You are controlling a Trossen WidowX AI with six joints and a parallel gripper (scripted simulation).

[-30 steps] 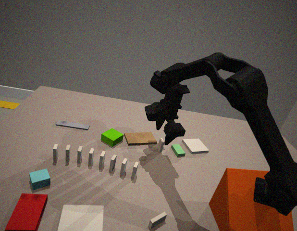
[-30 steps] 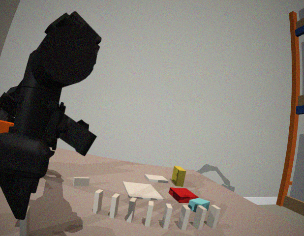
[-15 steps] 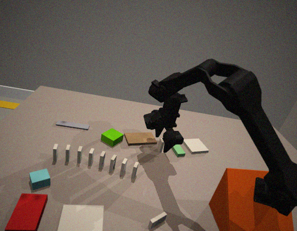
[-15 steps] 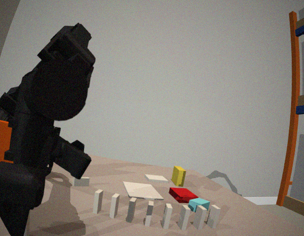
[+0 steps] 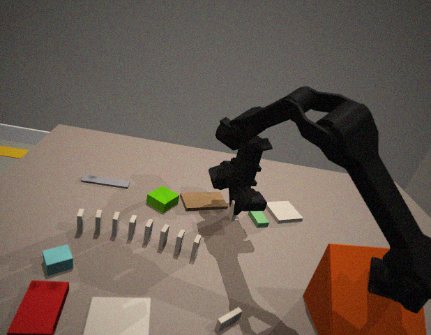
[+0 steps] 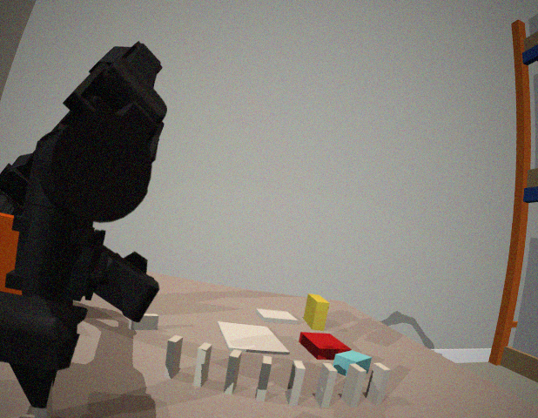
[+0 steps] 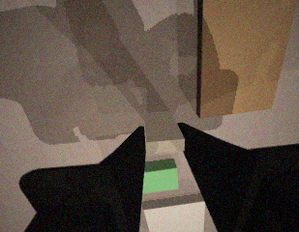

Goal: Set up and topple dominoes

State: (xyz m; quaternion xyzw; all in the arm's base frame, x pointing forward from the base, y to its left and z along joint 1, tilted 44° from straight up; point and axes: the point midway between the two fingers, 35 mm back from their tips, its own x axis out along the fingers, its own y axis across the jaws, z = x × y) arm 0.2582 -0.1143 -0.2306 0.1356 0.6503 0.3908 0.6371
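Right now the light green piece is 70 mm behind my gripper tip, 10 mm to the right of it and 20 mm below it. Also, from my gripper tip: brown plate (80 mm ahead, 50 mm to the right, 20 mm below); green block (190 mm ahead, 10 mm to the right, 10 mm below); grey strip (350 mm ahead, 50 mm to the right, 20 mm below).
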